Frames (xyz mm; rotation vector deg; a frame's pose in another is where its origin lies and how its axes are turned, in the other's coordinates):
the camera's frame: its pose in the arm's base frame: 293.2 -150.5 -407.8 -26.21 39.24 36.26
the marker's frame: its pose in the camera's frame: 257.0 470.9 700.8 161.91 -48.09 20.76
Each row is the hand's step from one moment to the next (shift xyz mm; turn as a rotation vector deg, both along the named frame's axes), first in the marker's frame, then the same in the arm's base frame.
Working: the marker's frame: its pose in the arm's base frame: 439.1 692.1 -189.6 138.77 14.46 -17.51

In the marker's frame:
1: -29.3 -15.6 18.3 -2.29 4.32 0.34
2: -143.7 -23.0 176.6 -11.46 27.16 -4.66
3: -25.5 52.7 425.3 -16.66 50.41 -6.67
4: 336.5 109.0 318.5 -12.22 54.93 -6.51
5: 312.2 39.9 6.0 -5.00 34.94 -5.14
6: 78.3 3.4 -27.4 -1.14 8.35 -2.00
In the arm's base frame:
1: -34.8 -3.1 -14.8 -1.12 -3.71 3.00
2: -170.0 -111.7 -104.8 -3.19 -18.62 23.11
3: -75.6 -318.3 -278.0 -1.82 -35.37 40.11
4: 300.5 -254.9 -266.9 3.56 -38.44 41.46
5: 307.2 -2.5 -68.8 5.06 -23.52 26.33
6: 79.7 23.1 0.3 1.38 -5.11 6.85

